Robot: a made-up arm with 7 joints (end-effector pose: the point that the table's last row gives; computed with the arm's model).
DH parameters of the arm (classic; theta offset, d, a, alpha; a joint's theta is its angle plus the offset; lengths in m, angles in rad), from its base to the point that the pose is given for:
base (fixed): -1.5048 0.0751 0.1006 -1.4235
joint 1: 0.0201 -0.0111 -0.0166 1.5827
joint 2: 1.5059 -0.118 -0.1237 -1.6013
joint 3: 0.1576 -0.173 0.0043 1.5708
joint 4: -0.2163 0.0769 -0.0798 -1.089
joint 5: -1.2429 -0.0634 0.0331 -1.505
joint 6: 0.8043 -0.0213 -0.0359 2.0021
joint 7: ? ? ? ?
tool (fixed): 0.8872 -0.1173 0 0
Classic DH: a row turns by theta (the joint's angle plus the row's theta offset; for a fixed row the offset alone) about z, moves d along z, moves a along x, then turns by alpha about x.
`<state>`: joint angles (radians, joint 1 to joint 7).
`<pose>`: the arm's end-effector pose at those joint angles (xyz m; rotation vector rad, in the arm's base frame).
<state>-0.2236 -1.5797 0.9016 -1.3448 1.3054 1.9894 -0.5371</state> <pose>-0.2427 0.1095 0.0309 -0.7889 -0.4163 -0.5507</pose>
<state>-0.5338 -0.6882 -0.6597 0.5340 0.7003 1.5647 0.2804</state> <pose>-0.3174 -0.1838 0.1625 0.6928 0.5186 -1.6206</pose>
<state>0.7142 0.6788 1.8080 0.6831 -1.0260 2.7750 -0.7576</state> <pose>0.1763 -0.3242 -0.2358 0.4782 -2.0667 0.7970</pose>
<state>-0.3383 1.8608 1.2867 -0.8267 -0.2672 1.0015 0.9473</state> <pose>0.0198 0.0190 0.1226 -1.0827 -0.1493 -0.1805</pose>
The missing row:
joint 7: -0.9704 0.2515 -0.0447 -0.2892
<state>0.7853 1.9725 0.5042 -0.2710 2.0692 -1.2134 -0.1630</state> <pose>0.1559 -0.1744 0.1549 -1.0804 -0.5333 1.6442</pose>
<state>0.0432 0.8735 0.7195 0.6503 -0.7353 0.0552 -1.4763</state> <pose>0.1170 -0.2993 0.2032 0.2659 0.2818 -1.9207</pose>
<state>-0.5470 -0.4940 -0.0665 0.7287 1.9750 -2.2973 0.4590</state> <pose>-0.2947 -0.3383 0.1636 -0.8270 -0.2980 1.6922</pose>
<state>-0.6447 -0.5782 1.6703 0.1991 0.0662 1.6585 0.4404</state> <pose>-0.1387 -0.4219 0.1796 -0.8070 -1.4449 2.3542</pose>
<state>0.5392 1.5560 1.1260 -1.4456 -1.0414 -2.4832 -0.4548</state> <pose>0.1318 -0.2496 -0.0753 1.3312 2.2798 0.2356</pose>
